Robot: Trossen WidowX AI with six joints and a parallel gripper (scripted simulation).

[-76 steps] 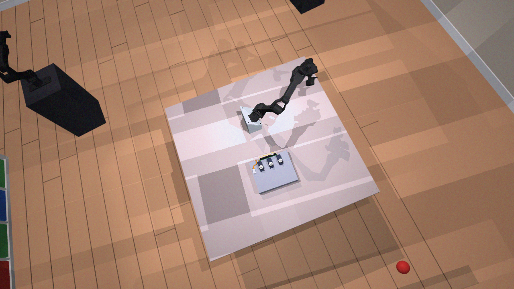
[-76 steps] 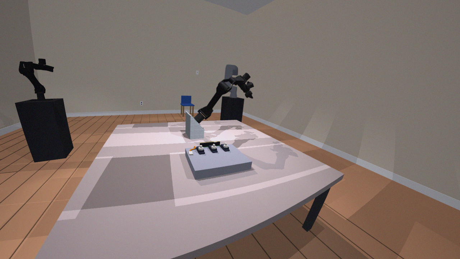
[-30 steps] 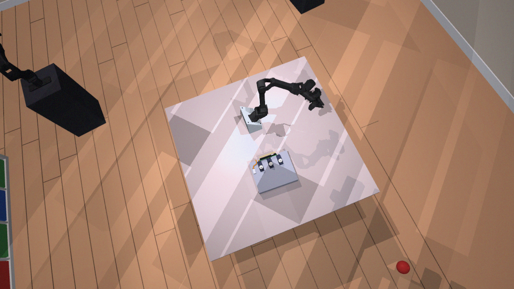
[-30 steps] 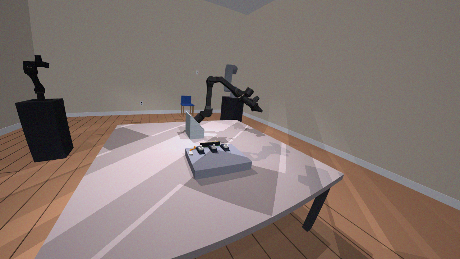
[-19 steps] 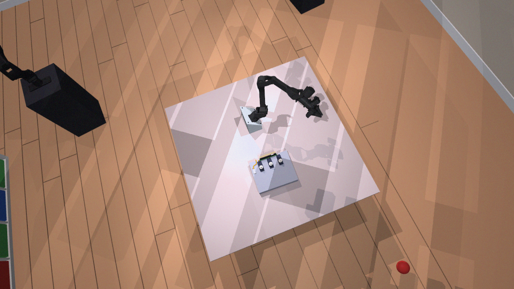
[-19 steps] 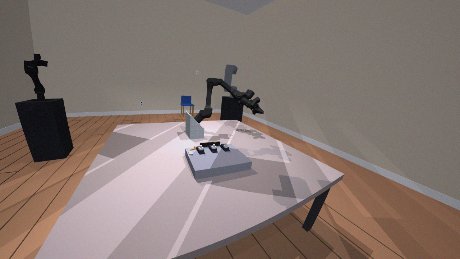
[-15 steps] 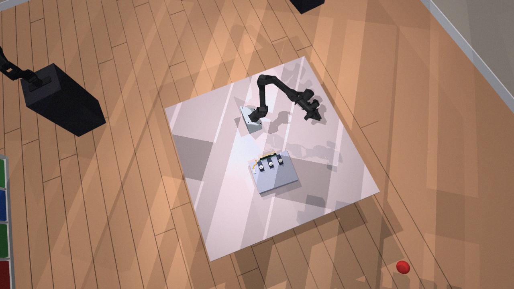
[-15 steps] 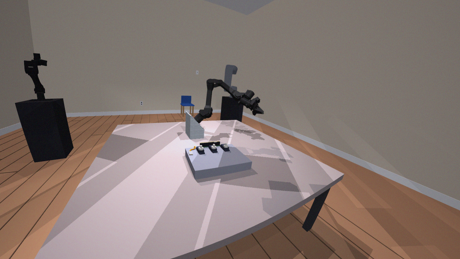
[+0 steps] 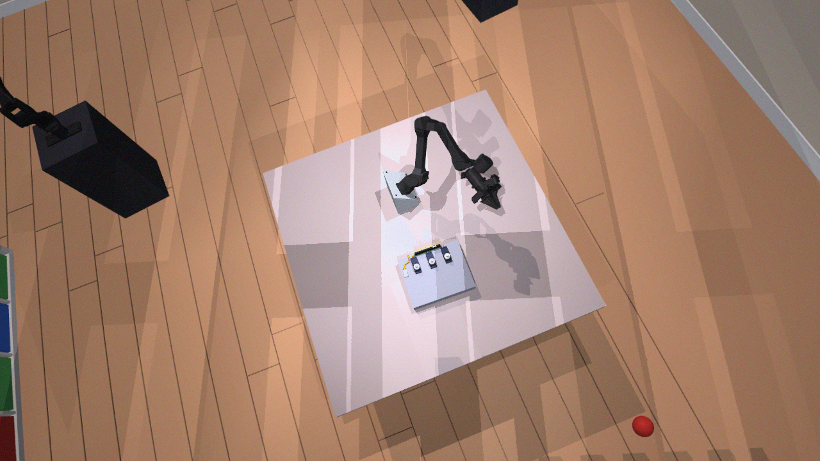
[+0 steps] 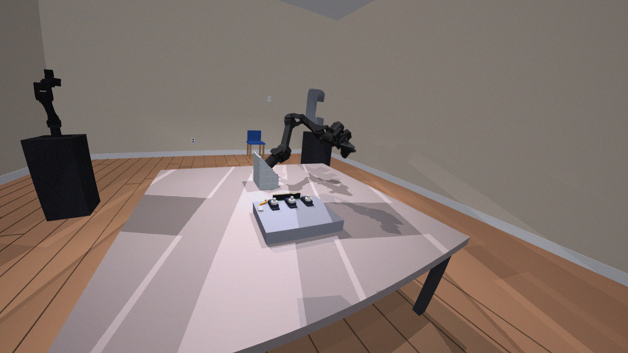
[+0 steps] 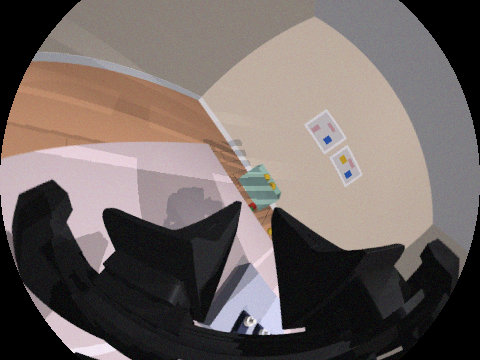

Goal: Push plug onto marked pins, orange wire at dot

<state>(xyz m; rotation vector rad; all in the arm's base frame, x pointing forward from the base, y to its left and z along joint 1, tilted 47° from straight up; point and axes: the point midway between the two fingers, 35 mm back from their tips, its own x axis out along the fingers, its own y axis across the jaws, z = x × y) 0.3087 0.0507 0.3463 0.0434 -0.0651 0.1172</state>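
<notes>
The red dot is 50 mm behind my gripper tip, 290 mm to the right of it and 200 mm below it. Round my gripper tip: pin strip 60 mm behind, 330 mm to the right, 220 mm below; grey printed holder 100 mm ahead, 360 mm to the right, 250 mm below.
</notes>
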